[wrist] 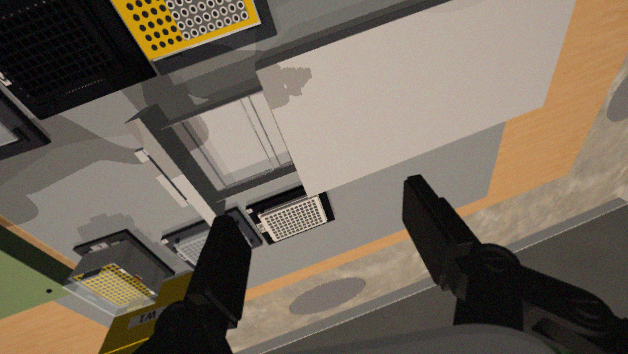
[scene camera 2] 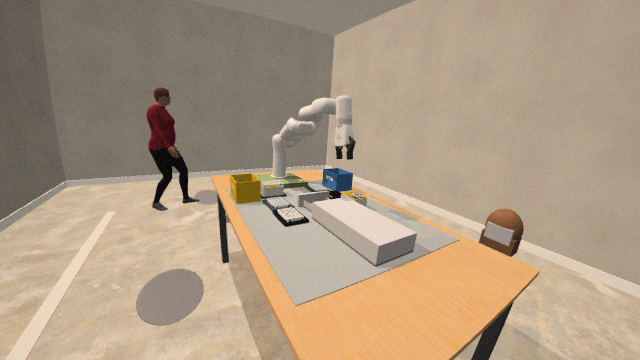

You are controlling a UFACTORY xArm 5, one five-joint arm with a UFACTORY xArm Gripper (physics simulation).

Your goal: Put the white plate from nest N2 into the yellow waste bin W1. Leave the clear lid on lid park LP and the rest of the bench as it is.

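Seen in the pictures: gripper, fingertip midpoint: (wrist: 320, 215) (scene camera 2: 344, 159); arm's base, link origin: (scene camera 2: 279, 176).
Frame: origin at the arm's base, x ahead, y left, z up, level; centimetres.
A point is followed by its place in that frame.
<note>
A white plate (scene camera 2: 290, 215) {z -0.4, x 68.4, y -19.7 cm} (wrist: 294, 218) {z -0.4, x 65.6, y -18.3 cm} with a grid of wells lies in a dark nest beside the long white box. A paler, greyish piece (scene camera 2: 278, 202) {z -0.1, x 51.1, y -19.3 cm} (wrist: 190, 246) {z -0.5, x 44.3, y -15.7 cm} lies in the neighbouring dark holder, partly behind a finger in the wrist view. The nest and lid park labels are not readable, so I cannot tell which holder bears the clear lid. The yellow waste bin W1 (scene camera 2: 245, 189) {z 4.8, x 38.8, y -33.7 cm} (wrist: 173, 289) {z 0.1, x 34.4, y -25.4 cm} stands beyond these holders. My gripper (scene camera 2: 345, 156) {z 25.7, x 70.7, y 6.6 cm} (wrist: 320, 215) {z 25.7, x 70.7, y 6.6 cm} is open and empty, high above the bench near the blue bin.
The long white box (scene camera 2: 360, 222) {z 5.4, x 97.0, y -2.3 cm} (wrist: 410, 95) {z 5.4, x 88.4, y 1.8 cm} and a low upright wall (scene camera 2: 313, 198) {z 1.1, x 54.8, y -0.3 cm} stand beside the holders. The blue bin (scene camera 2: 337, 179) {z 5.6, x 38.3, y 26.5 cm}, a yellow rack (scene camera 2: 355, 196) {z 4.7, x 68.8, y 17.6 cm} (wrist: 160, 30) {z 4.3, x 62.0, y 17.2 cm} and a covered yellow rack (scene camera 2: 272, 190) {z 1.3, x 34.4, y -16.9 cm} (wrist: 116, 286) {z 4.8, x 32.6, y -13.8 cm} also stand here. A person (scene camera 2: 161, 127) stands off the bench.
</note>
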